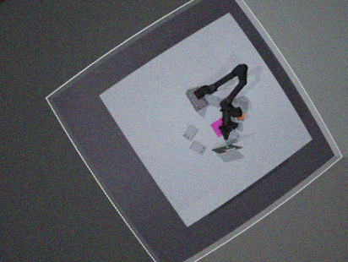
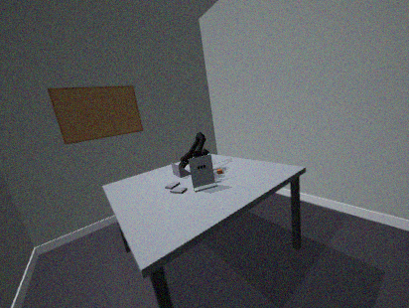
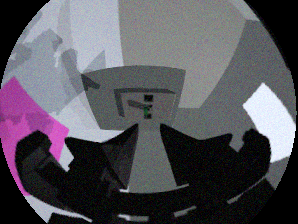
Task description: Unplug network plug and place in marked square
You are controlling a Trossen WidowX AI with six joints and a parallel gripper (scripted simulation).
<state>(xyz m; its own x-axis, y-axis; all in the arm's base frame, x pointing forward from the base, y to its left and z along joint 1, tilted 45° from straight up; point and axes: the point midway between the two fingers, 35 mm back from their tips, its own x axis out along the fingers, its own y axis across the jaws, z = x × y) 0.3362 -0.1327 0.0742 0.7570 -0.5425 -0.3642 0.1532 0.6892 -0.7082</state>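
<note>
Right now the network plug is 50 mm ahead of my gripper tip and 30 mm to the right of it. From my gripper tip the other things lie so: marked square 150 mm below, 70 mm behind, 60 mm to the left; panel 70 mm ahead, 50 mm below, 30 mm to the right.
</note>
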